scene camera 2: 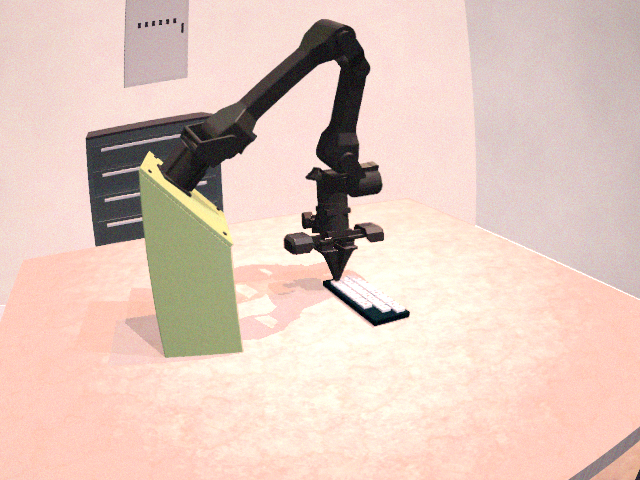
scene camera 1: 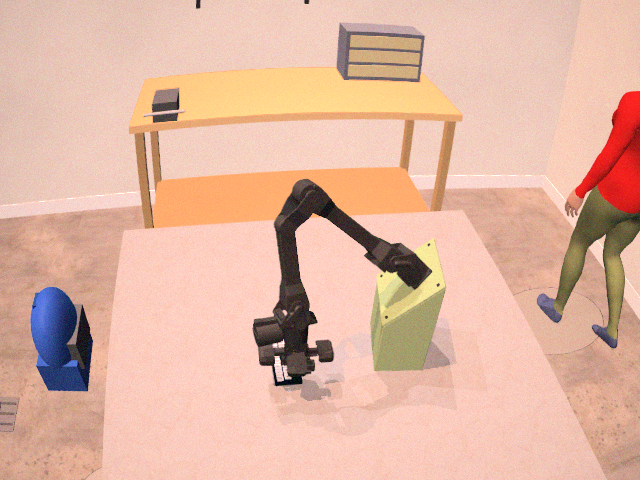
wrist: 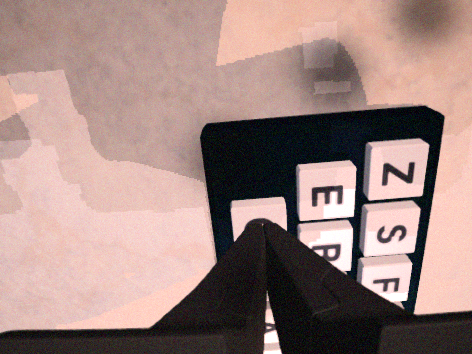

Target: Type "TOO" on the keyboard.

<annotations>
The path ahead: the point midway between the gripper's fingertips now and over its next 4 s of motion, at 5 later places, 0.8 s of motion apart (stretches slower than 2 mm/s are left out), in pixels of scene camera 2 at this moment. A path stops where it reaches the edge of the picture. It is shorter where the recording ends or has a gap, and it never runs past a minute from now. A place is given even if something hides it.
The gripper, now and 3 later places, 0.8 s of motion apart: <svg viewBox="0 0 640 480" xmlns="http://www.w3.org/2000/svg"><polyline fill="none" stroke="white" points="336,280 336,276 334,261 332,209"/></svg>
</annotations>
